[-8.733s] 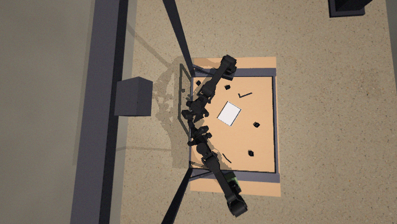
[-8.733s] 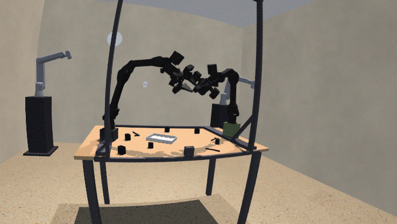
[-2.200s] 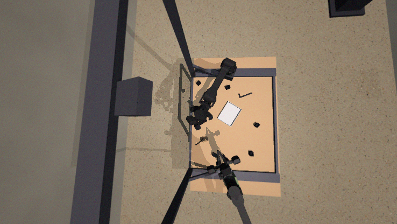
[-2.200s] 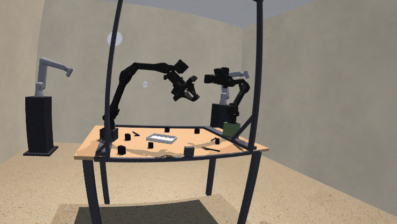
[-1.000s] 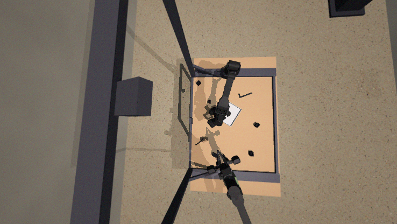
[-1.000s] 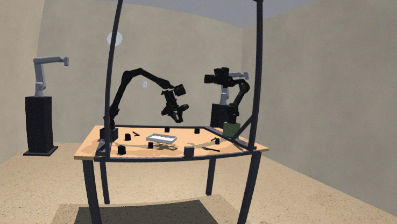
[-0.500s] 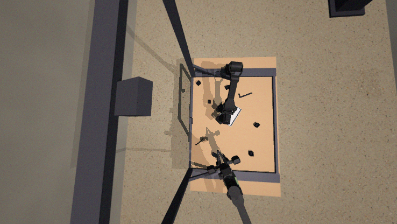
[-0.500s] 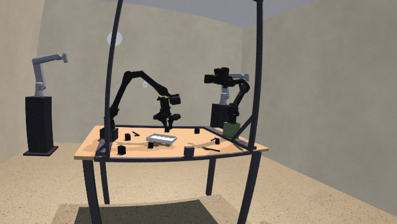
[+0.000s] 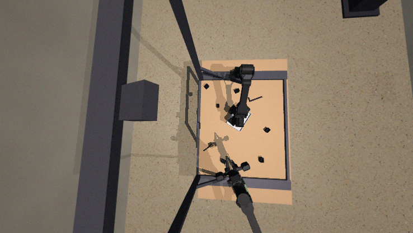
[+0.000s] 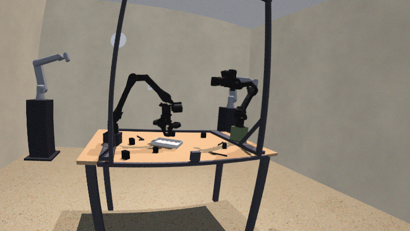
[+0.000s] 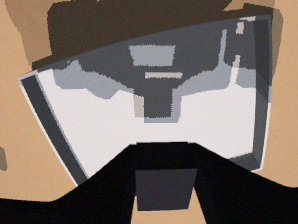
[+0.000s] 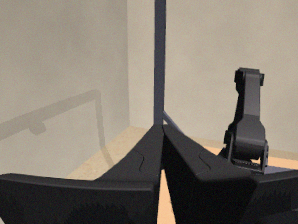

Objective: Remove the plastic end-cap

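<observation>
My left hand is 10 mm short of the metal parts tray, 10 mm to the left of it and 80 mm above it. The rest, counted from my left hand: plastic end-cap 10 mm ahead, 10 mm to the right, 30 mm below.
</observation>
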